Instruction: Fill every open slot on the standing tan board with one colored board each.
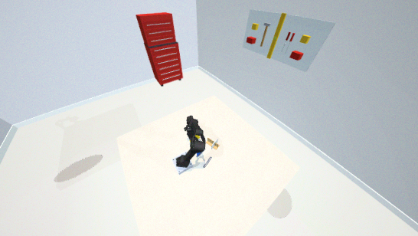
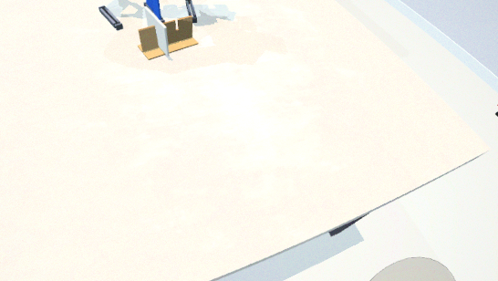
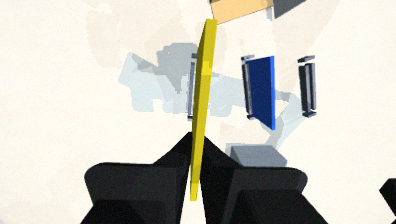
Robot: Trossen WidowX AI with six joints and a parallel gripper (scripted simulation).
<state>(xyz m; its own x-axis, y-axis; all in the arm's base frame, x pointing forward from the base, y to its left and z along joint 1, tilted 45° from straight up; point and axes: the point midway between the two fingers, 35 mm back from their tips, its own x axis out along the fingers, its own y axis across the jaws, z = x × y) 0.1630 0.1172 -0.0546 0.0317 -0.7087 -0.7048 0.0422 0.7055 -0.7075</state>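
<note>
Now: the tan board 180 mm ahead of my gripper tip, 90 mm below it and 80 mm to the right of it. Also, from my gripper tip: blue board (100 mm to the right, 90 mm below, 30 mm ahead); then white board (190 mm ahead, 100 mm to the right, 80 mm below); then yellow board (30 mm ahead, 10 mm above).
</note>
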